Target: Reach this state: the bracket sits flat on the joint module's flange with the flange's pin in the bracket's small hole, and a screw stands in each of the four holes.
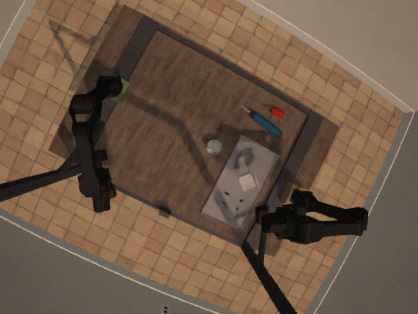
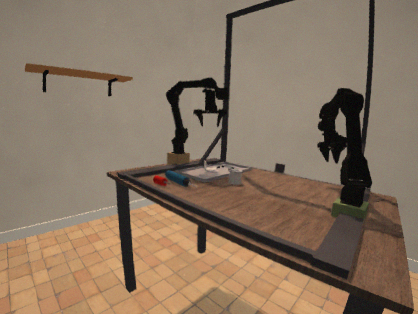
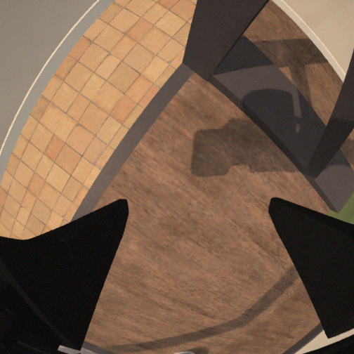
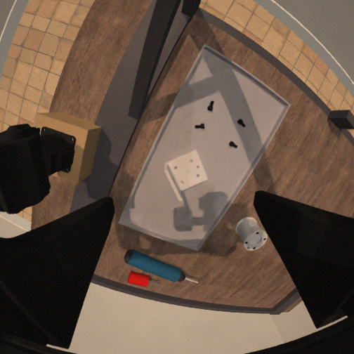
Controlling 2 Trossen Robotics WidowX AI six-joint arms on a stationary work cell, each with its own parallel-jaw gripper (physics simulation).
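Places are measured from the left arm's base along level axes (x ahead, y left, z up), in millimetres.
Pixels of known places: left gripper, between the fingertips: (image 2: 331,162); right gripper, between the fingertips: (image 1: 271,207) (image 2: 210,126); left arm's base, origin of its link: (image 1: 114,87) (image 2: 351,202); right arm's base, origin of its link: (image 1: 297,197) (image 2: 178,153).
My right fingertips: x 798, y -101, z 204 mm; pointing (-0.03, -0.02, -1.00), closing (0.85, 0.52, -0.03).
Observation:
For each thing: its top centre in the pictures, then the offset to it from my right fingertips. "pt": a spot on its surface instead.
- grey tray, a spot on its surface: (image 1: 265,155) pt dy +192, dx -44, dz -248 mm
- white cylindrical joint module, centre of its top: (image 1: 214,147) (image 2: 235,169) dy +98, dx -287, dz -188 mm
- blue screwdriver, a spot on its surface: (image 2: 177,178) pt dy +339, dx -156, dz -223 mm
The white bracket (image 1: 247,181) (image 4: 188,170), a square plate with small holes and an upright wall on one edge, lies in the grey tray (image 1: 265,155) (image 4: 269,108) (image 2: 195,175). Several black screws (image 4: 210,106) (image 4: 241,122) (image 4: 233,144) lie loose in the same tray, apart from the bracket. The white cylindrical joint module (image 1: 214,146) (image 2: 235,177) (image 4: 251,234) stands upright on the table beside the tray, its holed flange on top; the pin is too small to tell. My right gripper (image 2: 210,124) (image 4: 185,201) is open and empty, high above the tray. My left gripper (image 2: 332,160) (image 3: 200,205) is open and empty above the table.
A blue screwdriver (image 1: 266,124) (image 2: 177,178) (image 4: 156,266) and a smaller red one (image 1: 276,112) (image 2: 160,180) (image 4: 139,279) lie beside the tray near the table's edge. Dark frame posts (image 2: 227,90) (image 4: 152,60) rise at the table's side. A small dark block (image 4: 342,119) sits at the rim.

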